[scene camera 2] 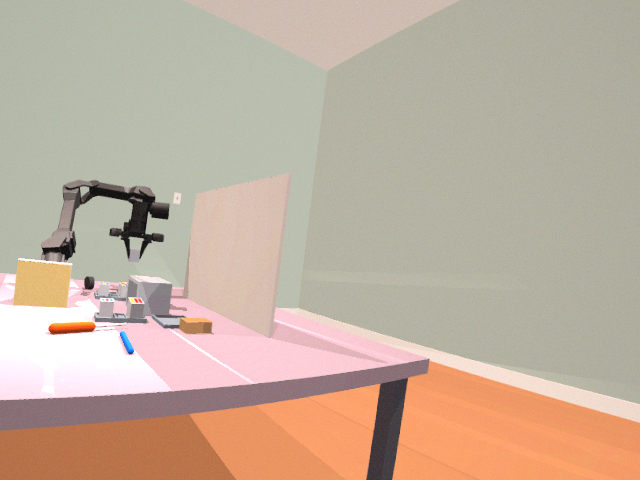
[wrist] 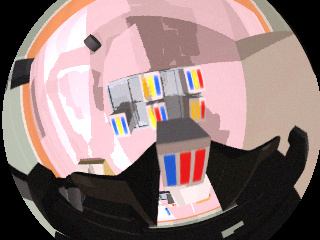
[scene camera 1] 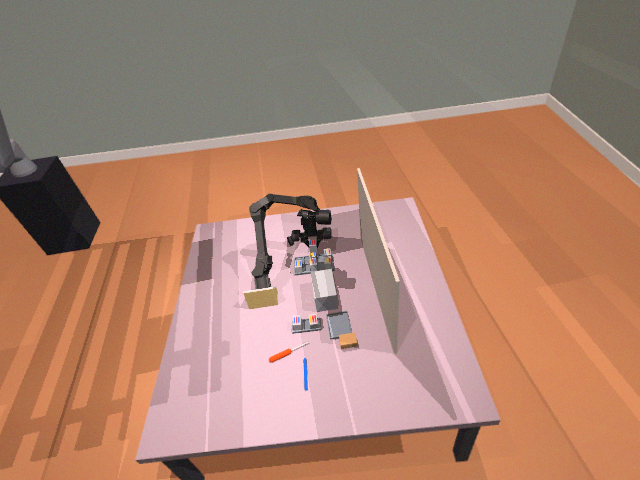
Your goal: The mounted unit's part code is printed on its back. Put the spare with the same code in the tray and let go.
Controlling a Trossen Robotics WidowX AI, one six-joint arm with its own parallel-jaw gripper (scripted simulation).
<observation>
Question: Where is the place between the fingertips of my gripper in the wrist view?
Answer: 176,143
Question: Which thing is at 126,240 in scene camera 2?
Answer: My gripper.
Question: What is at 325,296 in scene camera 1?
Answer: A grey mounted unit.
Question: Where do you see a grey mounted unit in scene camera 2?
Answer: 155,292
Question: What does my gripper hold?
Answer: A grey spare.
</observation>
